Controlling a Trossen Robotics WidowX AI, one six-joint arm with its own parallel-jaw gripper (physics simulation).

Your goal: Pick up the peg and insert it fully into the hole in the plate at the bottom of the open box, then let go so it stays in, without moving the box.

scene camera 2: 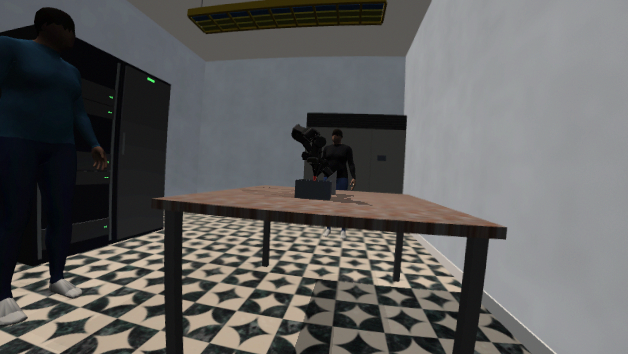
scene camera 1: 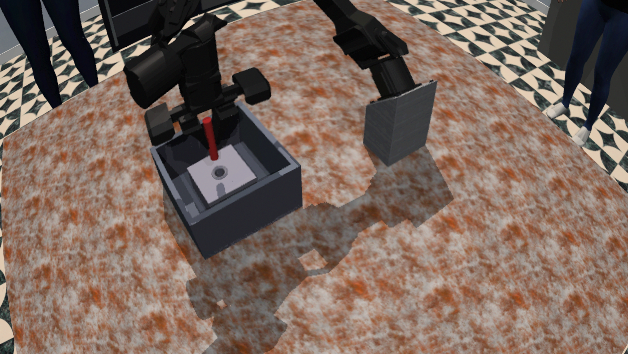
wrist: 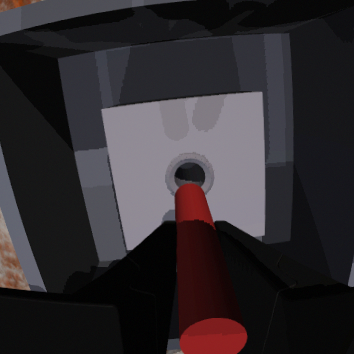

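Seen in the pictures: gripper, between the fingertips: (scene camera 2: pixel 315 176) (scene camera 1: pixel 212 145) (wrist: pixel 194 231); arm's base, origin of its link: (scene camera 2: pixel 330 175) (scene camera 1: pixel 400 92).
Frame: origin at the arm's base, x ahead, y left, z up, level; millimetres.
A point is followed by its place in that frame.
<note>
The red peg (scene camera 1: pixel 210 140) @(z 11, x 307, y -103 mm) (scene camera 2: pixel 315 178) @(z -18, x 310, y -105 mm) (wrist: pixel 192 205) @(z -8, x 303, y -116 mm) is held nearly upright in my gripper (scene camera 1: pixel 212 133) @(z -5, x 305, y -107 mm) (wrist: pixel 194 231) @(z -5, x 305, y -107 mm), which is shut on it. The gripper reaches into the open dark grey box (scene camera 1: pixel 250 215) @(z -78, x 309, y -13 mm) (scene camera 2: pixel 313 190) @(z -81, x 398, y -111 mm) (wrist: pixel 75 12) @(z -29, x 333, y -197 mm). The pale square plate (scene camera 1: pixel 237 172) @(z -69, x 279, y -87 mm) (wrist: pixel 140 150) @(z -69, x 326, y -128 mm) lies on the box floor, with a round hole (scene camera 1: pixel 219 172) @(z -79, x 299, y -116 mm) (wrist: pixel 190 171) ringed in grey. The peg's lower end is above the plate, and in the wrist view it overlaps the hole's near rim. It looks outside the hole; the exact height gap is hard to tell.
A grey block (scene camera 1: pixel 400 125) @(z -32, x 36, y 34 mm) stands right of the box, with a black jointed arm-like part (scene camera 1: pixel 370 42) meeting its top. The box walls surround the fingers closely. The mottled table (scene camera 1: pixel 475 280) @(z -127, x 111, y 304 mm) (scene camera 2: pixel 390 210) @(z -127, x 664, y 223 mm) carries the box; two people stand beyond its edges.
</note>
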